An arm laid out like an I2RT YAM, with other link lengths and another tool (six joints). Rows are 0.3 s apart.
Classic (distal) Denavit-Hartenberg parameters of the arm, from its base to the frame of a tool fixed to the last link. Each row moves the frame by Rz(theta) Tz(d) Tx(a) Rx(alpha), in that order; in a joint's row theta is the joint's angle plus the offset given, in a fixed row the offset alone. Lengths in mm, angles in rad.
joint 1: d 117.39, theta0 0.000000, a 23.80, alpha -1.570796
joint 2: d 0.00, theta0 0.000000, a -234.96, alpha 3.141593
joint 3: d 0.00, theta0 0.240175, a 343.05, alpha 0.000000
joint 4: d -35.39, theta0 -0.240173, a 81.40, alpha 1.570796
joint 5: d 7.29, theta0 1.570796, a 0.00, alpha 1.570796
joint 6: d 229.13, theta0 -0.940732, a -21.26, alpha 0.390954
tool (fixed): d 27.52, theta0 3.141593, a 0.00, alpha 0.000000
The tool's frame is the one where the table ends.
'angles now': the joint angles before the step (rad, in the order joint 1, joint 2, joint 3, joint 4, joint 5, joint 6). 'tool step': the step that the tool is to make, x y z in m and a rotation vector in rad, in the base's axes. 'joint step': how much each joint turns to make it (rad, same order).
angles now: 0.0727, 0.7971, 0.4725, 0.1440, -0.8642, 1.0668
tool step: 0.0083, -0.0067, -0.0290, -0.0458, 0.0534, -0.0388
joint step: -0.0013, 0.0256, -0.0001, -0.0670, 0.0459, -0.0485
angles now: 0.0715, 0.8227, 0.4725, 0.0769, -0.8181, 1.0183
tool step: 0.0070, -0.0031, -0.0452, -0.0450, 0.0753, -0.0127
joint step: 0.0001, 0.0891, -0.0002, -0.0237, 0.0249, -0.0480
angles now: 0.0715, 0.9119, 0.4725, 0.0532, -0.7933, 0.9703
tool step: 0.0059, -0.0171, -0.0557, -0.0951, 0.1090, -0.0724
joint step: 0.0001, 0.0513, -0.0002, -0.1057, 0.1038, -0.0614
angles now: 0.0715, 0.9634, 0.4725, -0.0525, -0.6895, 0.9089
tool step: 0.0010, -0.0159, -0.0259, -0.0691, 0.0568, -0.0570
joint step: -0.0012, -0.0001, 0.0009, -0.0804, 0.0823, -0.0294
